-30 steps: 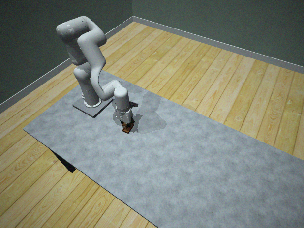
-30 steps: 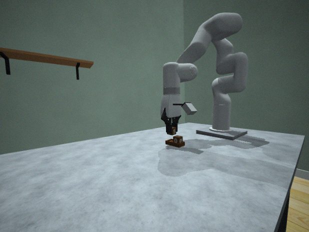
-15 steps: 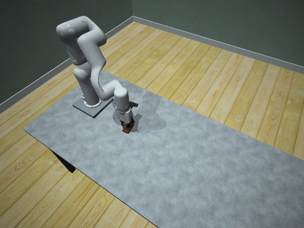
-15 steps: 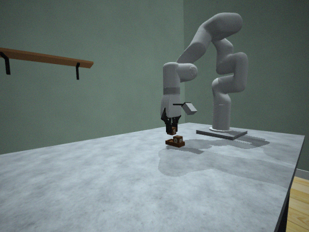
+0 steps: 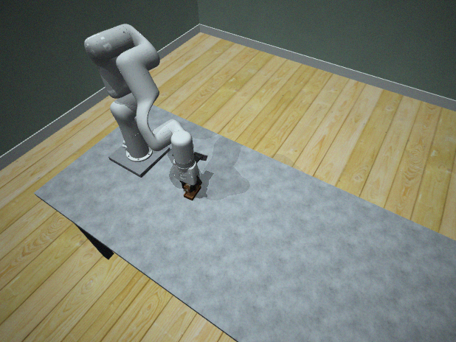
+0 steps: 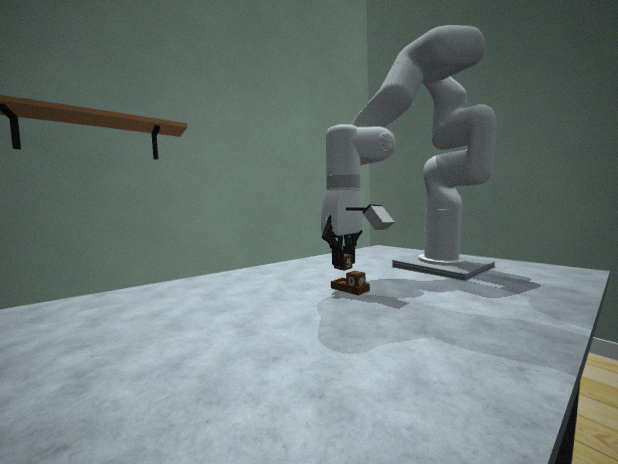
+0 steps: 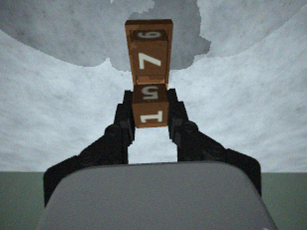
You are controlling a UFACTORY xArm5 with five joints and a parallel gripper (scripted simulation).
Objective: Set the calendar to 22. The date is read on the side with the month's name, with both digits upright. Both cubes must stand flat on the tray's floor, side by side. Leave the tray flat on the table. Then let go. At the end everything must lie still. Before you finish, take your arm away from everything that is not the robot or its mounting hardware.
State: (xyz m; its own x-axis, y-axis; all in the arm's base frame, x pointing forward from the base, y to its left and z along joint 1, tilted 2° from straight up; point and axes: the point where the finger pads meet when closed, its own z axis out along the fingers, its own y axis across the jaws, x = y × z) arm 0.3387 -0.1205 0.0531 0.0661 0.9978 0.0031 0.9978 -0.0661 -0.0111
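Now: hand 10 mm above the date cube. The rest, counted from my hand: brown calendar tray: 20 mm to the left, 70 mm below.
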